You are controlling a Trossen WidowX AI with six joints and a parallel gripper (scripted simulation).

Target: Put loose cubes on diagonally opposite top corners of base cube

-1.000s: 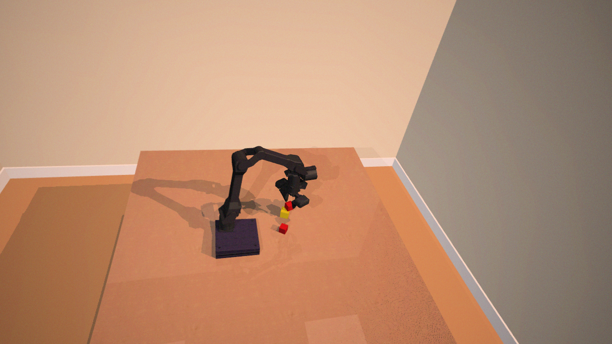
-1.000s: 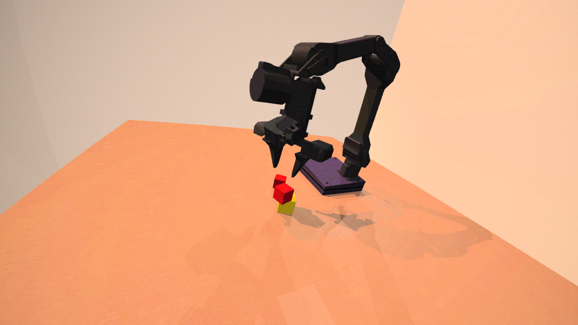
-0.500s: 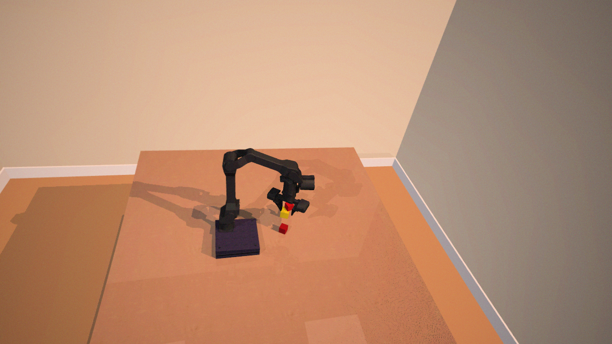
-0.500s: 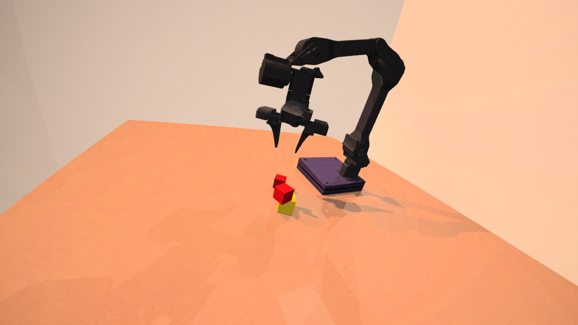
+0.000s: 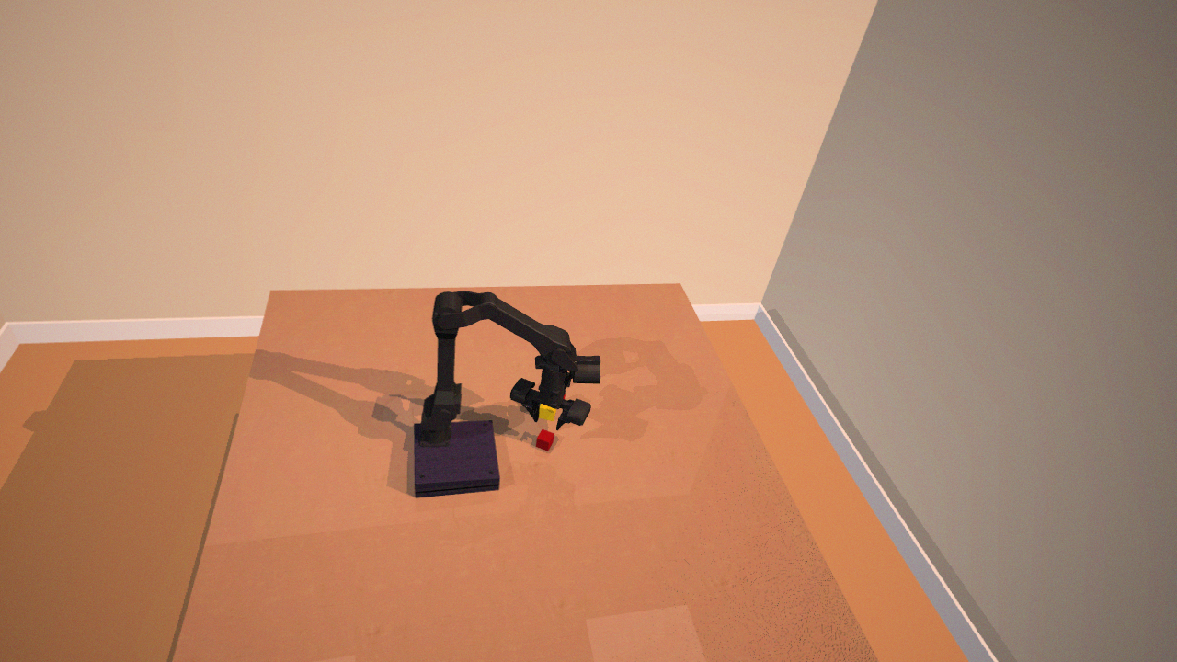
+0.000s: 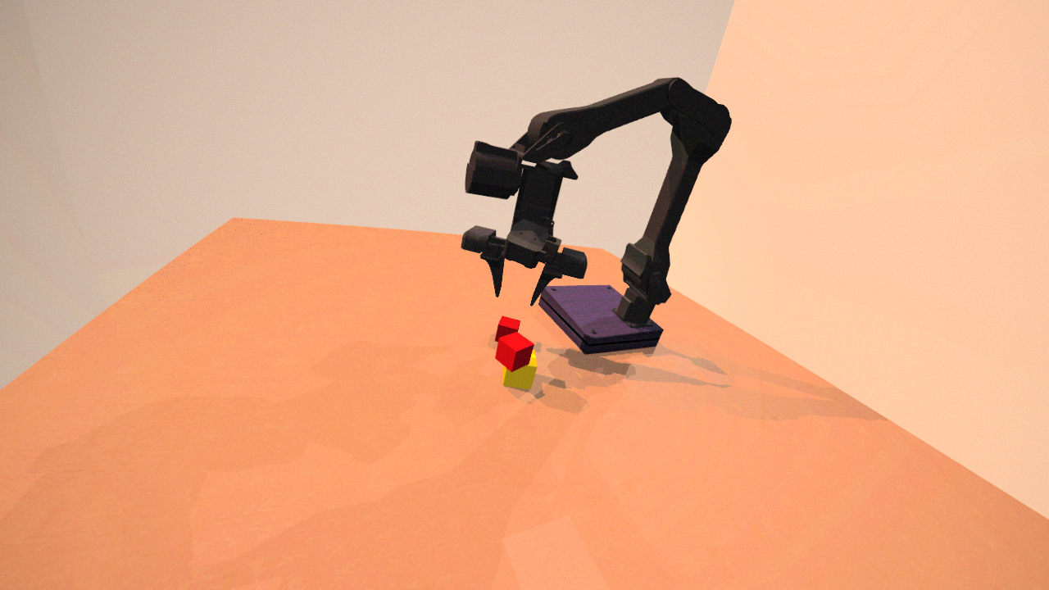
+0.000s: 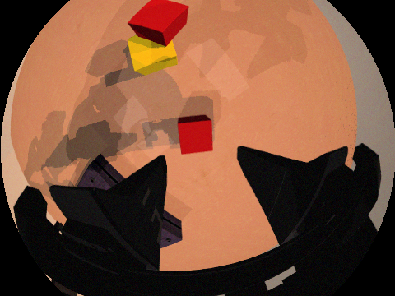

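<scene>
The yellow base cube lies 2 cm ahead of my gripper tip, 10 cm to the left of it and 5 cm below it.
</scene>
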